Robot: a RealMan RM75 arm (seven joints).
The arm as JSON. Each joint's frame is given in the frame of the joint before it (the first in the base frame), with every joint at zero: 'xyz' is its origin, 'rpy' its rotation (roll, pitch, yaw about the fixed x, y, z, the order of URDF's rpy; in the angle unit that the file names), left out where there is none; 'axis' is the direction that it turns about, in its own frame. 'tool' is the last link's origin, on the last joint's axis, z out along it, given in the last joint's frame.
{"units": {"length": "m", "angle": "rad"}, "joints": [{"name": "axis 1", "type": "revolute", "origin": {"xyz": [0.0, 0.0, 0.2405]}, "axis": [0.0, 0.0, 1.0]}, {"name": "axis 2", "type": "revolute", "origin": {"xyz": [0.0, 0.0, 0.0]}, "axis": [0.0, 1.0, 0.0]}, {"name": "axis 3", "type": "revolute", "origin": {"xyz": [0.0, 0.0, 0.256]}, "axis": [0.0, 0.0, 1.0]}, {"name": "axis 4", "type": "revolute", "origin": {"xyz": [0.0, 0.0, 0.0]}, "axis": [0.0, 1.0, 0.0]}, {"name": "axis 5", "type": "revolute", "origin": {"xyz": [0.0, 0.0, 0.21]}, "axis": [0.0, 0.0, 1.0]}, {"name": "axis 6", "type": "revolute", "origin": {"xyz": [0.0, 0.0, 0.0]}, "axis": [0.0, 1.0, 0.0]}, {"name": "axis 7", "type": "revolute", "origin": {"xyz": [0.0, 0.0, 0.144]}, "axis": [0.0, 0.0, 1.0]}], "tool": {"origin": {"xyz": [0.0, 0.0, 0.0]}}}
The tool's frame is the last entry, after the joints.
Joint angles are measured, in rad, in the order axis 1, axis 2, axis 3, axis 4, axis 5, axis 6, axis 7. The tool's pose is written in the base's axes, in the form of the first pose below.
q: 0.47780 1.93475 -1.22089 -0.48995 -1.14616 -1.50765 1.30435
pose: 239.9, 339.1, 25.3, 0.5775, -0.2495, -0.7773, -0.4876, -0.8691, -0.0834
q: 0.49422 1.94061 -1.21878 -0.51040 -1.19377 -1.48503 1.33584
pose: 234.6, 343.6, 20.2, 0.6036, -0.2691, -0.7505, -0.4817, -0.8732, -0.0743
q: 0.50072 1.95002 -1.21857 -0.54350 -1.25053 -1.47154 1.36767
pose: 229.7, 344.6, 14.3, 0.6344, -0.2851, -0.7185, -0.4679, -0.8815, -0.0634
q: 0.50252 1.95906 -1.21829 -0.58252 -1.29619 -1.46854 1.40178
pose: 224.0, 344.5, 10.7, 0.6567, -0.2944, -0.6943, -0.4522, -0.8905, -0.0501
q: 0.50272 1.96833 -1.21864 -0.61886 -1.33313 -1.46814 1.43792
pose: 218.6, 344.1, 7.8, 0.6713, -0.3056, -0.6752, -0.4423, -0.8962, -0.0341
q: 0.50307 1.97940 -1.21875 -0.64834 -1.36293 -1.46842 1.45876
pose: 213.4, 343.2, 4.4, 0.6849, -0.3072, -0.6607, -0.4290, -0.9030, -0.0248
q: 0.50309 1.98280 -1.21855 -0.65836 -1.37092 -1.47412 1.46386
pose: 211.2, 342.4, 3.6, 0.6888, -0.3051, -0.6577, -0.4204, -0.9071, -0.0194
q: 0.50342 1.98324 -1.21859 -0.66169 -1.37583 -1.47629 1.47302
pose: 210.7, 342.1, 3.4, 0.6889, -0.3112, -0.6547, -0.4219, -0.9066, -0.0130
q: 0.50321 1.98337 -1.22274 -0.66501 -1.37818 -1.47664 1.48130
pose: 210.2, 341.7, 2.8, 0.6895, -0.3173, -0.6510, -0.4232, -0.9060, -0.0066
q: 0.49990 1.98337 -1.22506 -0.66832 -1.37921 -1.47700 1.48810
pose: 210.7, 340.9, 2.6, 0.6883, -0.3235, -0.6493, -0.4271, -0.9042, -0.0023
